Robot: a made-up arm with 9 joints. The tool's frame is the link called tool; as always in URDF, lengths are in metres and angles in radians.
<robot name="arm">
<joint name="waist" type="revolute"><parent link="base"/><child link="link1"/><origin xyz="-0.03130 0.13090 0.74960" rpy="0.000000 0.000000 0.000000"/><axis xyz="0.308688 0.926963 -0.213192"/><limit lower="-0.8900" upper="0.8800" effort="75" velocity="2.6"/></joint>
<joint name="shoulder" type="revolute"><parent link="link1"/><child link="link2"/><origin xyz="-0.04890 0.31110 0.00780" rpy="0.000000 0.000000 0.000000"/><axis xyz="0.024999 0.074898 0.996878"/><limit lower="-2.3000" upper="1.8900" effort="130" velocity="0.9"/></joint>
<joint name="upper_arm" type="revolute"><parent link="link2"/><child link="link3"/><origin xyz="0.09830 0.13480 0.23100" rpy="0.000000 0.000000 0.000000"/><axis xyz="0.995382 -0.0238 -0.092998"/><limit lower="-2.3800" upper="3.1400" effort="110" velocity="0.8"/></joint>
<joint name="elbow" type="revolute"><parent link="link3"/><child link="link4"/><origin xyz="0.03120 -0.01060 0.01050" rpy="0.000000 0.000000 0.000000"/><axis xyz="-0.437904 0.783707 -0.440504"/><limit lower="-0.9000" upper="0.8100" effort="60" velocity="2.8"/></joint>
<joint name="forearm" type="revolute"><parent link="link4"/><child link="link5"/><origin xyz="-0.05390 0.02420 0.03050" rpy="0.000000 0.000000 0.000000"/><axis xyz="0.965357 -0.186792 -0.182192"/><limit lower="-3.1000" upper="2.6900" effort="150" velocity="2.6"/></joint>
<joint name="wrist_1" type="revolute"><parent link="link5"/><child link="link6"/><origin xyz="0.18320 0.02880 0.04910" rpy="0.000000 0.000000 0.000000"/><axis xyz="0.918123 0.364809 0.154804"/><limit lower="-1.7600" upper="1.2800" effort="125" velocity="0.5"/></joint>
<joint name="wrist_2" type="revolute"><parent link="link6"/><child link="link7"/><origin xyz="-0.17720 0.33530 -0.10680" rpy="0.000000 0.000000 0.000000"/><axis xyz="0 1 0"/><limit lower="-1.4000" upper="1.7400" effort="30" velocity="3.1"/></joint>
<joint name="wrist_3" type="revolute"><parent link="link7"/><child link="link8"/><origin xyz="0.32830 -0.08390 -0.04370" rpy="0.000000 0.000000 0.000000"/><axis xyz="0.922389 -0.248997 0.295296"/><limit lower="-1.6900" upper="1.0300" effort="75" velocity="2.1"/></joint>
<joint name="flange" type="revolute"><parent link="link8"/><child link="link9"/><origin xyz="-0.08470 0.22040 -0.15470" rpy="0.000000 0.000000 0.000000"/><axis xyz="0 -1 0"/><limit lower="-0.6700" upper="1.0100" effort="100" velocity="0.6"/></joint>
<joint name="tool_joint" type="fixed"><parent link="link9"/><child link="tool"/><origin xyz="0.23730 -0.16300 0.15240" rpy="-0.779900 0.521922 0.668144"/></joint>
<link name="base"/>
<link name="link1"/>
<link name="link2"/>
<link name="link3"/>
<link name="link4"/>
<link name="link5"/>
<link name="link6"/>
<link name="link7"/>
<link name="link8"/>
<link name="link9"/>
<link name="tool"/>
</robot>
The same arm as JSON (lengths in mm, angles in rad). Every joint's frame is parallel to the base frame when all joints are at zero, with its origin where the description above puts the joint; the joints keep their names.
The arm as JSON. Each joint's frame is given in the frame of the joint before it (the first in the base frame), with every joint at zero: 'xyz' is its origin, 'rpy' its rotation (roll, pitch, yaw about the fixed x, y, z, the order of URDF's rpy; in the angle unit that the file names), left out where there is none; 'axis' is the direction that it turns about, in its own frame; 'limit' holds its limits. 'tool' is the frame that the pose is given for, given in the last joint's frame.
{"units": {"length": "mm", "angle": "rad"}, "joints": [{"name": "waist", "type": "revolute", "origin": {"xyz": [-31.3, 130.9, 749.6]}, "axis": [0.308688, 0.926963, -0.213192], "limit": {"lower": -0.89, "upper": 0.88}}, {"name": "shoulder", "type": "revolute", "origin": {"xyz": [-48.9, 311.1, 7.8]}, "axis": [0.024999, 0.074898, 0.996878], "limit": {"lower": -2.3, "upper": 1.89}}, {"name": "upper_arm", "type": "revolute", "origin": {"xyz": [98.3, 134.8, 231.0]}, "axis": [0.995382, -0.0238, -0.092998], "limit": {"lower": -2.38, "upper": 3.14}}, {"name": "elbow", "type": "revolute", "origin": {"xyz": [31.2, -10.6, 10.5]}, "axis": [-0.437904, 0.783707, -0.440504], "limit": {"lower": -0.9, "upper": 0.81}}, {"name": "forearm", "type": "revolute", "origin": {"xyz": [-53.9, 24.2, 30.5]}, "axis": [0.965357, -0.186792, -0.182192], "limit": {"lower": -3.1, "upper": 2.69}}, {"name": "wrist_1", "type": "revolute", "origin": {"xyz": [183.2, 28.8, 49.1]}, "axis": [0.918123, 0.364809, 0.154804], "limit": {"lower": -1.76, "upper": 1.28}}, {"name": "wrist_2", "type": "revolute", "origin": {"xyz": [-177.2, 335.3, -106.8]}, "axis": [0.0, 1.0, 0.0], "limit": {"lower": -1.4, "upper": 1.74}}, {"name": "wrist_3", "type": "revolute", "origin": {"xyz": [328.3, -83.9, -43.7]}, "axis": [0.922389, -0.248997, 0.295296], "limit": {"lower": -1.69, "upper": 1.03}}, {"name": "flange", "type": "revolute", "origin": {"xyz": [-84.7, 220.4, -154.7]}, "axis": [0.0, -1.0, 0.0], "limit": {"lower": -0.67, "upper": 1.01}}], "tool": {"origin": {"xyz": [237.3, -163.0, 152.4], "rpy": [-0.7799, 0.5219, 0.6681]}}}
